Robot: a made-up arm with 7 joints.
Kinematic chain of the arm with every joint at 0, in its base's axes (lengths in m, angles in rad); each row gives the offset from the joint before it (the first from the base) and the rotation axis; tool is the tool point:
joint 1: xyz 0 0 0.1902 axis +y
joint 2: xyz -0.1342 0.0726 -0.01 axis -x
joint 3: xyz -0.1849 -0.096 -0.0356 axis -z
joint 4: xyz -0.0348 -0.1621 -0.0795 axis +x
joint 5: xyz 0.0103 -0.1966 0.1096 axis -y
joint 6: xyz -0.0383 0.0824 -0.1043 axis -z
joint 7: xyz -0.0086 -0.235 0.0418 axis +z
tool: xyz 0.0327 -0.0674 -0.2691
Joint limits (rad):
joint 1: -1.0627..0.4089
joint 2: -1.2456..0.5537
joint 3: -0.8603..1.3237
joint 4: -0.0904..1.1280
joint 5: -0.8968..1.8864
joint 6: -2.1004..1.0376
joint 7: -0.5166..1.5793
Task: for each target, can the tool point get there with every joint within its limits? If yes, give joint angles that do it. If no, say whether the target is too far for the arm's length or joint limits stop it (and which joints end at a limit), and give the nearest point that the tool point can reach.
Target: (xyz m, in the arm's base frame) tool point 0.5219 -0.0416 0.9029
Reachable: no: joint limits stop it (at a limit: joint 1, joint 2, joint 4, joint 5) | nearest point 0.2272 -0.1107 0.6180 | short by 0.416 m
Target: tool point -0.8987 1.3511 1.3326
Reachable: no: too far | nearest point -0.7081 0.5161 0.5862 | short by 1.136 m
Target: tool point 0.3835 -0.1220 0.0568
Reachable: yes | joints -0.5363 -0.9459 -0.5847 0.4121 1.3732 -0.8289 -0.0759
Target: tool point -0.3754 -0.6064 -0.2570
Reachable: yes | joints -0.6077 0.3316 0.8050 0.2447 0.5673 -0.2088 -0.0676
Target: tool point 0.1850 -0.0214 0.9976
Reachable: no: joint limits stop it (at a limit: joint 1, joint 2, joint 4, joint 5) | nearest point 0.0522 -0.1250 0.7506 | short by 0.299 m
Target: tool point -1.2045 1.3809 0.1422
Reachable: no: too far | nearest point -0.7545 0.5794 0.1601 | short by 0.919 m
